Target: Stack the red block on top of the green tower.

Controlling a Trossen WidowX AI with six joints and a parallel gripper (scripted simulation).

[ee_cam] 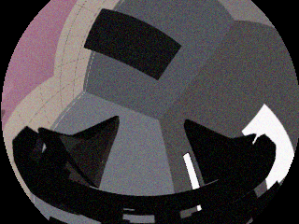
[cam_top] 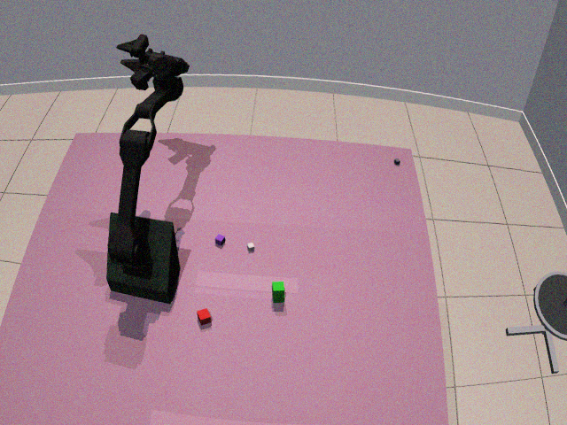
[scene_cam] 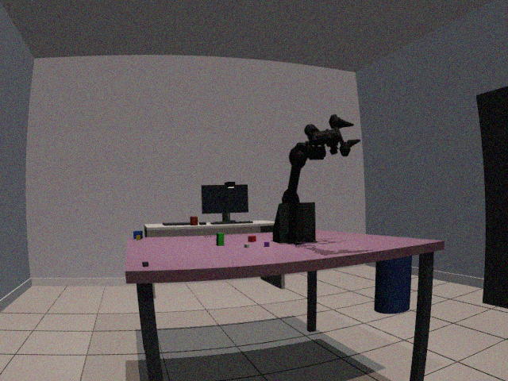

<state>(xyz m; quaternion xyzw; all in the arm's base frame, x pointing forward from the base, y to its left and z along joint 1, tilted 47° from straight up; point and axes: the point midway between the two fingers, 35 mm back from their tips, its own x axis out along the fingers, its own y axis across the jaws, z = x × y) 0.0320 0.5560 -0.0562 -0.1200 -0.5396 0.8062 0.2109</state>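
The red block lies 570 mm to the right of my gripper tip, 480 mm below it and 260 mm ahead of it. Round my gripper tip: small purple cube (480 mm below, 310 mm ahead, 300 mm to the right); small white cube (480 mm below, 390 mm ahead, 330 mm to the right); small dark object (920 mm ahead, 480 mm below, 30 mm to the left).
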